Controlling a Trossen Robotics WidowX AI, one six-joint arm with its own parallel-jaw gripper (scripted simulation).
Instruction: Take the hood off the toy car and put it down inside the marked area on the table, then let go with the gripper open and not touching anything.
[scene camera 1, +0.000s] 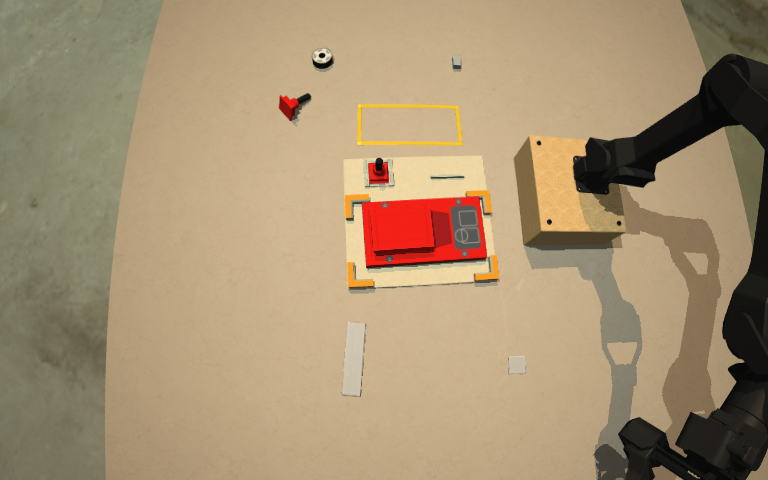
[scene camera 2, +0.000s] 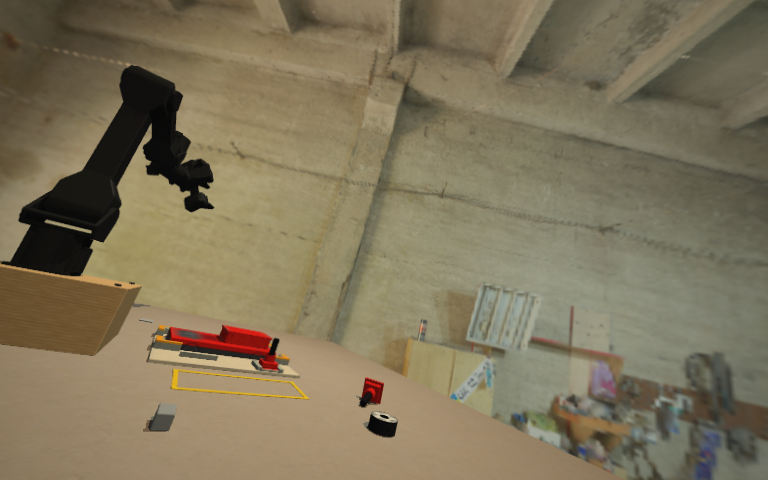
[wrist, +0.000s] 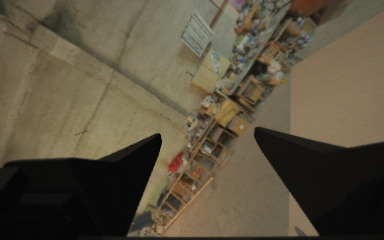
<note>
The gripper (scene camera 2: 211, 198) is open, with nothing in its grasp. Also in view: a grey strip (scene camera 1: 353, 360).
The gripper shows as well in the wrist view (wrist: 206, 134). The wrist view does not show the grey strip: it is out of frame.
</note>
